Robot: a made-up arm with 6 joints. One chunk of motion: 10 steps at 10 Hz.
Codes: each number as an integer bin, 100 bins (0 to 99) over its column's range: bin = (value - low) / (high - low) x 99, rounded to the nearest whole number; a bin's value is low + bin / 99 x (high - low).
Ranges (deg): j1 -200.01..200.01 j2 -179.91..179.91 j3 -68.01..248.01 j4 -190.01..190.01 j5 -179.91..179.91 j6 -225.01..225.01
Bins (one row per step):
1: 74 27 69 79 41 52
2: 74 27 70 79 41 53
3: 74 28 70 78 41 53
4: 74 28 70 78 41 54
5: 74 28 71 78 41 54
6: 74 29 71 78 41 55
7: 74 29 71 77 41 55
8: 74 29 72 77 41 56
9: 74 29 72 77 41 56
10: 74 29 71 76 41 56
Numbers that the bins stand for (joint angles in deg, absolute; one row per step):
1: 98.99 -81.78 152.25 113.24 -30.89 11.36
2: 98.99 -81.78 155.44 113.24 -30.89 15.91
3: 98.99 -78.14 155.44 109.40 -30.89 15.91
4: 98.99 -78.14 155.44 109.40 -30.89 20.46
5: 98.99 -78.14 158.63 109.40 -30.89 20.46
6: 98.99 -74.51 158.63 109.40 -30.89 25.00
7: 98.99 -74.51 158.63 105.56 -30.89 25.00
8: 98.99 -74.51 161.82 105.56 -30.89 29.55
9: 98.99 -74.51 161.82 105.56 -30.89 29.55
10: 98.99 -74.51 158.63 101.72 -30.89 29.55

